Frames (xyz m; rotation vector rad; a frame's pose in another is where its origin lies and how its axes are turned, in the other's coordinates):
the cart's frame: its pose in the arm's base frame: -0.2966 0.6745 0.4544 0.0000 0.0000 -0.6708
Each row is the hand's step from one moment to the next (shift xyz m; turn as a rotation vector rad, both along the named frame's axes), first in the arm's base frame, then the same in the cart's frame.
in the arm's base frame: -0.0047 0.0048 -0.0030 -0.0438 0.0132 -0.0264
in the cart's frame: -0.0067 0.0008 -0.0030 -0.0425 -0.0169 -0.0264
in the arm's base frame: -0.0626 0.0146 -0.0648 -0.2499 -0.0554 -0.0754
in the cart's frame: -0.0581 -0.0275 -0.0648 -0.1613 -0.1987 -0.0754
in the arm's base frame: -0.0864 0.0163 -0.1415 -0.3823 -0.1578 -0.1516
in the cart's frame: -0.0778 -0.0409 -0.1415 -0.2014 -0.3613 -0.1516
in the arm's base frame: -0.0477 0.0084 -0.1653 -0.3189 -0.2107 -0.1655
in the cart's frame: -0.0426 -0.0231 -0.1653 -0.1188 -0.3633 -0.1655
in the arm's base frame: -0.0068 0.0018 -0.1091 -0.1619 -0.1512 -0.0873
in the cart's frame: -0.0064 -0.0028 -0.1091 -0.0328 -0.2191 -0.0873
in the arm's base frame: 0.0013 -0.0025 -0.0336 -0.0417 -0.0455 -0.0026
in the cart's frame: 0.0026 -0.0012 -0.0336 -0.0044 -0.0616 -0.0026
